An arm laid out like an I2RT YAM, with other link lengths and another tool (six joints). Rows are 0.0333 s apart.
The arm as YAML. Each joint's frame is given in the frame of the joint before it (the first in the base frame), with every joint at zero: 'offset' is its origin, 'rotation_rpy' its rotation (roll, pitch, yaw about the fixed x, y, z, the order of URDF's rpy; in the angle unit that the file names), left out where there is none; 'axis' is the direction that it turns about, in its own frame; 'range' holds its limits. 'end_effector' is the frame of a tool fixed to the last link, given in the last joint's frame.
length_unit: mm
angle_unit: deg
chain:
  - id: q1
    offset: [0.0, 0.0, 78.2]
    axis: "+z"
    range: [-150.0, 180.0]
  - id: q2
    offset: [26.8, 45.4, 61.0]
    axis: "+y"
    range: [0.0, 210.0]
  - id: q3
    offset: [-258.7, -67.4, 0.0]
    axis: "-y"
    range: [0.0, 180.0]
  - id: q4
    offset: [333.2, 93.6, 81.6]
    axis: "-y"
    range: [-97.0, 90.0]
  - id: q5
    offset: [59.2, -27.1, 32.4]
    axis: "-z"
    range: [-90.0, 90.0]
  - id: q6
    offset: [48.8, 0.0, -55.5]
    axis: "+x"
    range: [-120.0, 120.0]
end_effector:
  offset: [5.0, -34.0, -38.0]
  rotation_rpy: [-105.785, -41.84, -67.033]
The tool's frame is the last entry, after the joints.
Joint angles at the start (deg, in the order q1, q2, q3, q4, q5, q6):
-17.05 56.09 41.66 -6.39 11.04 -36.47
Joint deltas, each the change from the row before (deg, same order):
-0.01 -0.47 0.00 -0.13 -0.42 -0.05
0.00 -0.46 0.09 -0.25 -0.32 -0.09
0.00 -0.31 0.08 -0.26 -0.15 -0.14
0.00 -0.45 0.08 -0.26 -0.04 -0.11
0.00 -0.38 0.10 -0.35 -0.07 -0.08
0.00 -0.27 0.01 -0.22 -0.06 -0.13
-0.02 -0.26 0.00 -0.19 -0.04 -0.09
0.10 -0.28 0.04 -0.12 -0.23 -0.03
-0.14 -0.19 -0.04 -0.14 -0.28 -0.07
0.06 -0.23 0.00 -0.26 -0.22 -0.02
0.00 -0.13 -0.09 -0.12 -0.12 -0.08
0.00 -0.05 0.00 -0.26 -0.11 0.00
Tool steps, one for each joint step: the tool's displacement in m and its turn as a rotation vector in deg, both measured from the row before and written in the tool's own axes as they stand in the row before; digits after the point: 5 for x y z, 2 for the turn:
0.00101 -0.00020 -0.00197 0.44 0.26 -0.12
0.00137 -0.00021 -0.00236 0.34 0.24 -0.14
0.00093 -0.00006 -0.00174 0.13 0.10 -0.16
0.00122 0.00006 -0.00253 0.06 0.26 -0.08
0.00099 0.00004 -0.00223 0.07 0.12 -0.08
0.00041 0.00007 -0.00137 0.03 0.05 -0.13
0.00035 0.00018 -0.00129 0.01 0.06 -0.08
0.00065 -0.00067 -0.00141 0.33 0.15 -0.13
0.00013 0.00058 -0.00052 0.13 -0.02 -0.06
0.00004 -0.00039 -0.00100 0.25 -0.07 -0.12
-0.00043 0.00003 -0.00023 0.08 -0.10 -0.12
-0.00036 0.00000 -0.00016 0.07 -0.22 -0.05

